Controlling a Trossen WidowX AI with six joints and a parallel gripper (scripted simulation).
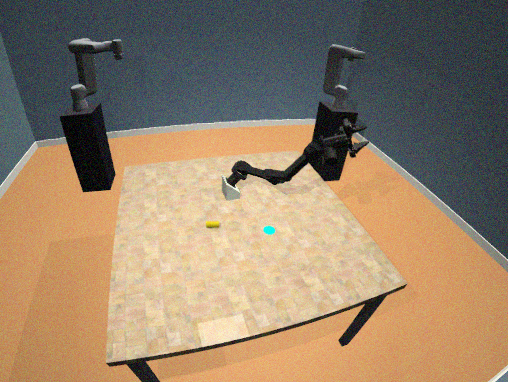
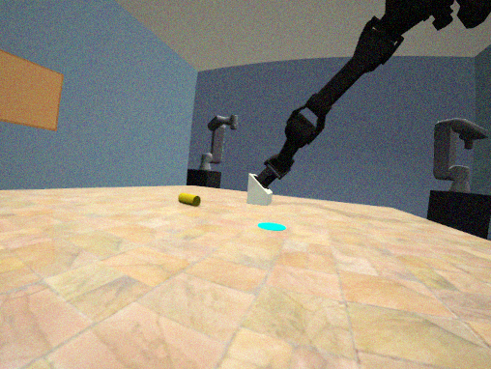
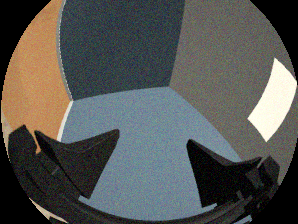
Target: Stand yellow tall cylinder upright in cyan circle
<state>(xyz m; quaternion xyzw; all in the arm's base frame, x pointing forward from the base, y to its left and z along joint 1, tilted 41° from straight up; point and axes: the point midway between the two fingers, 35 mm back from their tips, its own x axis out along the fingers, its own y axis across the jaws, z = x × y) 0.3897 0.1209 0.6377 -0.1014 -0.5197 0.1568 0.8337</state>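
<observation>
Now: the yellow cylinder 67 cm to the right of my gripper tip, 53 cm below it and 9 cm behind it. Also, from my gripper tip: cyan circle 54 cm below, 39 cm to the right, 3 cm behind.
</observation>
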